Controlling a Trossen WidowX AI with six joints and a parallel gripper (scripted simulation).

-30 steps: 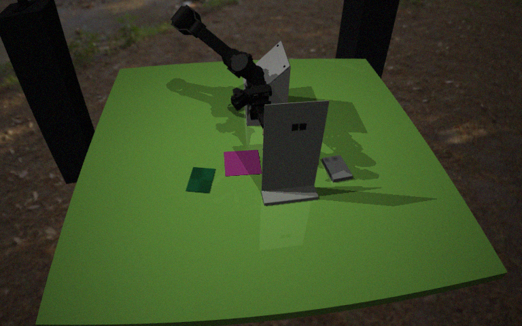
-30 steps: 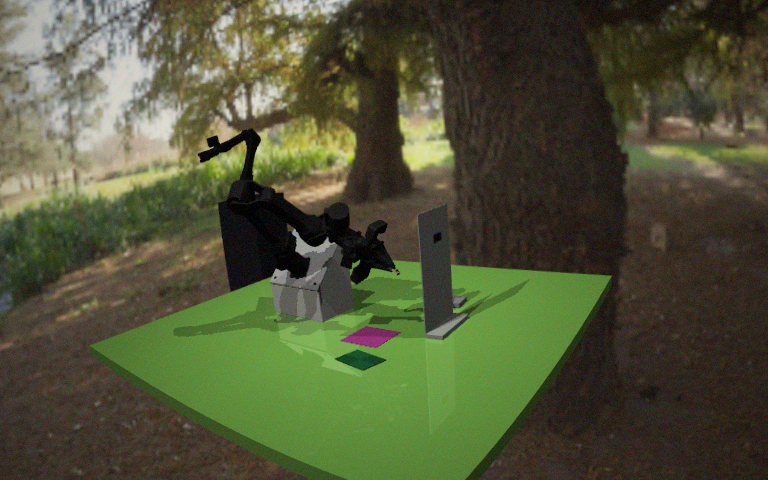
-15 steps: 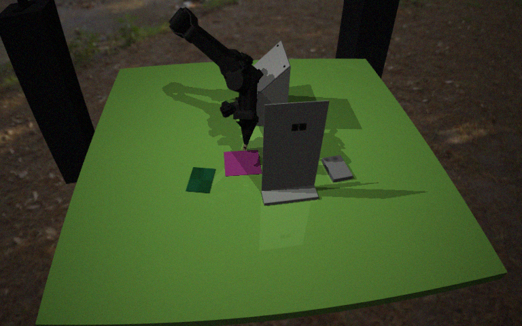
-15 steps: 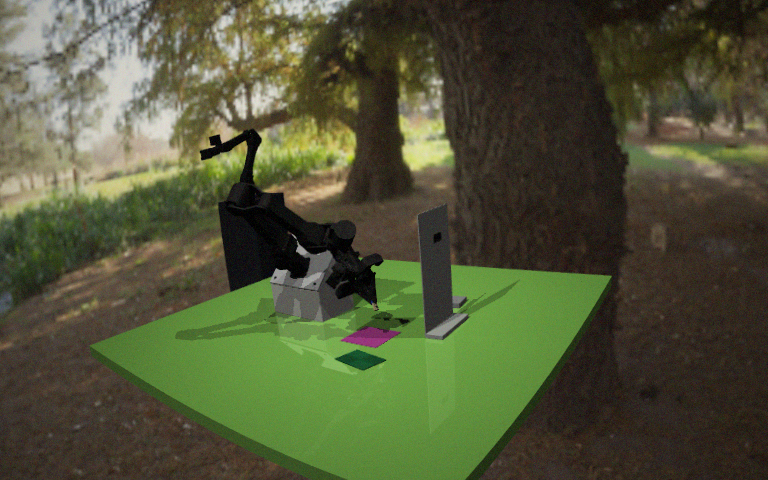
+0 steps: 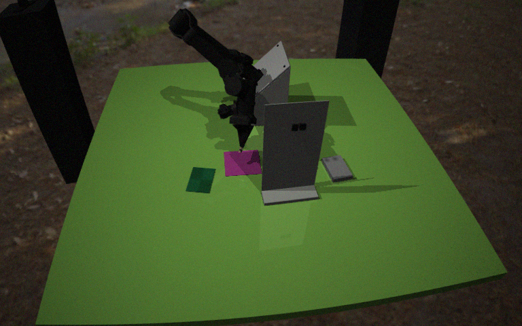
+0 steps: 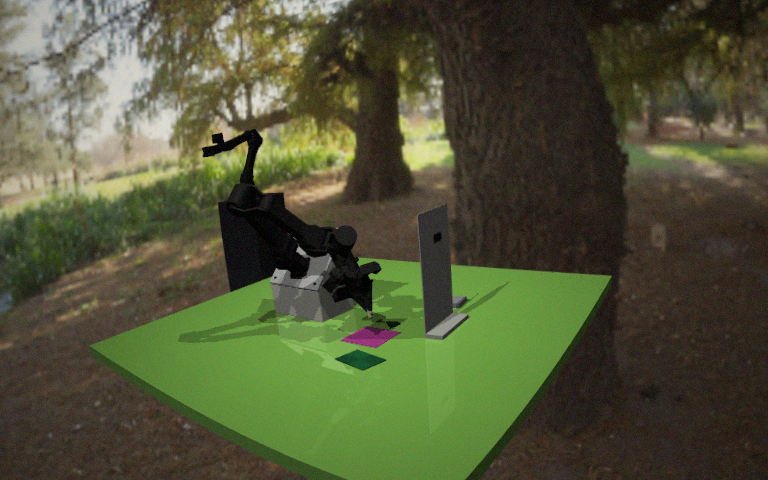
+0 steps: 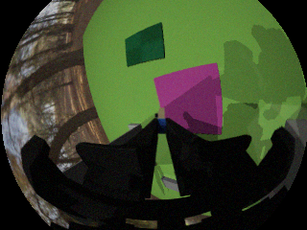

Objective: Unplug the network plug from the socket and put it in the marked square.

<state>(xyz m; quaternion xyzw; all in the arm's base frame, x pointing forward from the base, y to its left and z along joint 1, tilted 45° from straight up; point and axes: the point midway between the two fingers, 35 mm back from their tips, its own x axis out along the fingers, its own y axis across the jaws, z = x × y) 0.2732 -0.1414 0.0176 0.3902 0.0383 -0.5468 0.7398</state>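
My gripper tip is 1 cm past the magenta square and 8 cm above it. Also, from my gripper tip: grey upright panel 16 cm ahead, 12 cm to the left, 7 cm above; then dark green square 4 cm ahead, 15 cm to the right, 8 cm below; then small grey block 10 cm ahead, 30 cm to the left, 7 cm below.
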